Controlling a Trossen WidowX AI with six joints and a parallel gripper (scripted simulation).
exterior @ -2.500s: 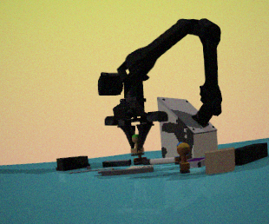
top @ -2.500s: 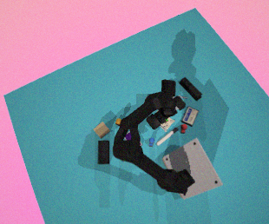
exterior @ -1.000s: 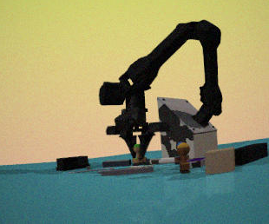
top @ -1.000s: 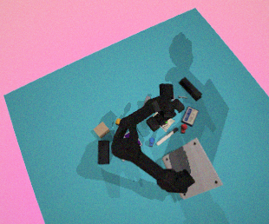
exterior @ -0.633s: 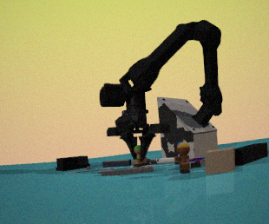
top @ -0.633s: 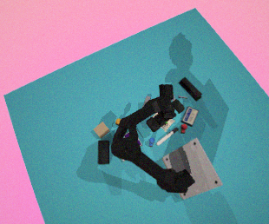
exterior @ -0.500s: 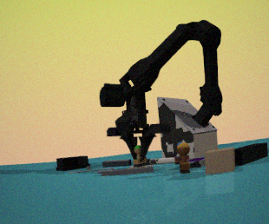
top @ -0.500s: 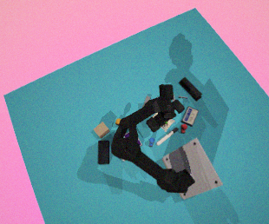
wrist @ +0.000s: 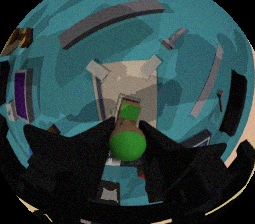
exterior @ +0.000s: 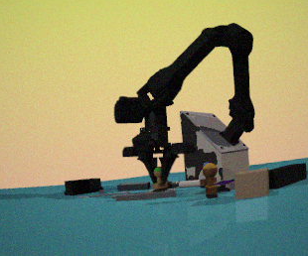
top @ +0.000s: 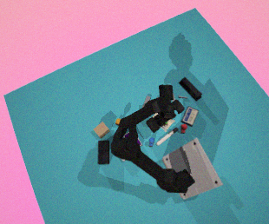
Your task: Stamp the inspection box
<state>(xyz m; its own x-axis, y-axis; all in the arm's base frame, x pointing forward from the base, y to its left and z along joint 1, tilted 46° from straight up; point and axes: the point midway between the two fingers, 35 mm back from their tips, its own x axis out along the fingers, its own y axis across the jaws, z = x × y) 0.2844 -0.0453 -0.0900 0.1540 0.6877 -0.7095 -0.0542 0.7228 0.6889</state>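
Now: gripper tip right at the green-knobbed stamp. The rest, counted from my gripper tip: white marker (70 mm behind, 10 mm to the left, 10 mm below); beige card (20 mm below, 10 mm ahead); red-knobbed stamp (90 mm behind, 60 mm to the right).
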